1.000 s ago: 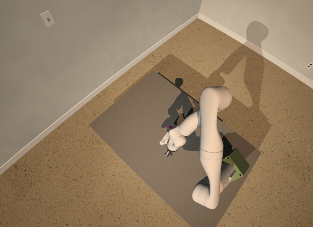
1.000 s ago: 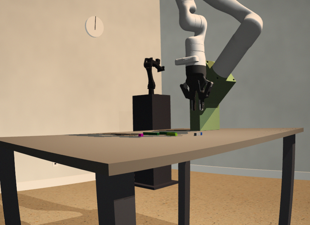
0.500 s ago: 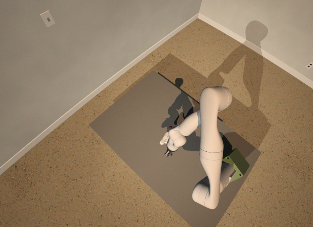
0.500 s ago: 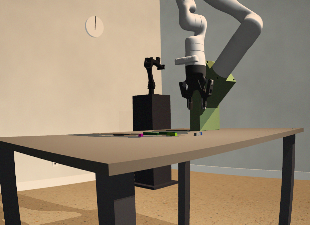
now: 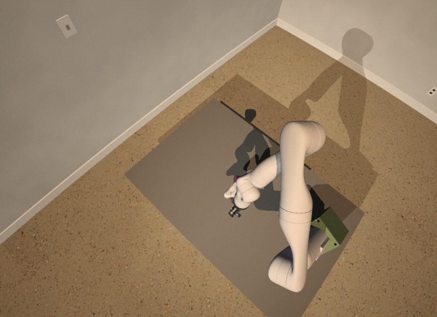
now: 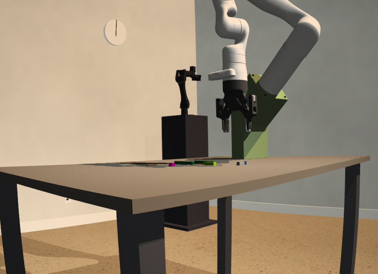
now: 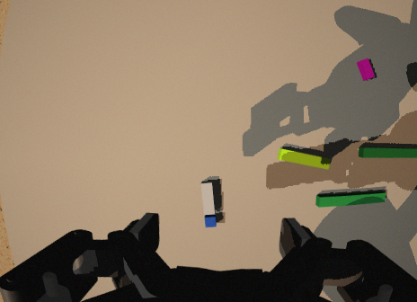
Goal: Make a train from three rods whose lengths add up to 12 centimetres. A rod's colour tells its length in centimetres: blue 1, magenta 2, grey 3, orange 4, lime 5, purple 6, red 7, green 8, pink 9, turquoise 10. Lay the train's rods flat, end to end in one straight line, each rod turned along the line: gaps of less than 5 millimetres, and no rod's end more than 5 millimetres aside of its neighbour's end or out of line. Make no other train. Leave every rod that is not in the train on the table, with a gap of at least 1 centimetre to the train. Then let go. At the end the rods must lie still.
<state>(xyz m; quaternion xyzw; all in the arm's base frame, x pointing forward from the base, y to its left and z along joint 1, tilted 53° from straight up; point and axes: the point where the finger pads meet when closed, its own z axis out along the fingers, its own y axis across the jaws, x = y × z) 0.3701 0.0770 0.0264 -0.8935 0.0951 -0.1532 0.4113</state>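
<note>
The green rod lies 4 cm ahead of my hand, 18 cm to the right of it and 10 cm below it. From my hand the other things lie so: blue rod: 2 cm behind, 1 cm to the left, 10 cm below; lime rod: 3 cm ahead, 8 cm to the right, 10 cm below; grey rod: 1 cm to the left, 10 cm below.
</note>
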